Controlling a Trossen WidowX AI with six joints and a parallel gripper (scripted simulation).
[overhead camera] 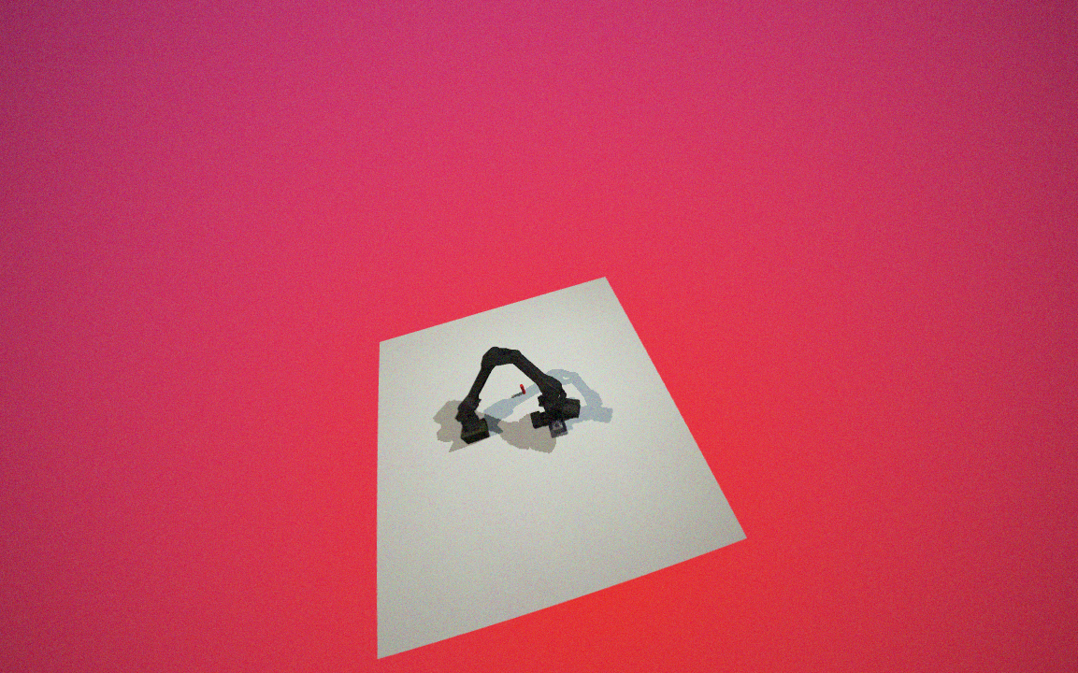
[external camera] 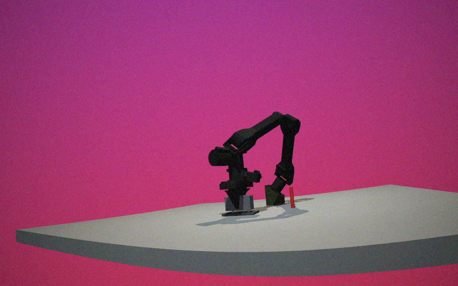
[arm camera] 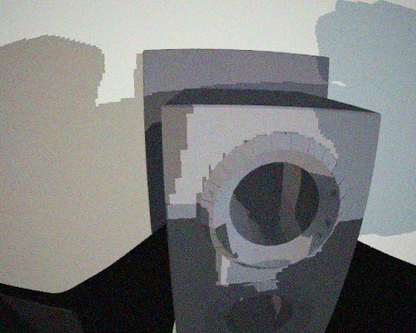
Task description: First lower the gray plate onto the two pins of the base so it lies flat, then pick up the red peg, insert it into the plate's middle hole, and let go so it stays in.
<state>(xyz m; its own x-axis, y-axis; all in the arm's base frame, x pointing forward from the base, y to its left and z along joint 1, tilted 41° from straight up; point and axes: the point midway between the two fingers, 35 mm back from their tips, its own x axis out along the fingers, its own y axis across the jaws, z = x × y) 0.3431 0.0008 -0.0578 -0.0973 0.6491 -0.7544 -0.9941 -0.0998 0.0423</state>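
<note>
Right now the dark flat base is 1 cm below my gripper tip. From my gripper tip the other things lie so: red peg: 11 cm behind, 17 cm to the left, 2 cm above; plate: 3 cm above.
</note>
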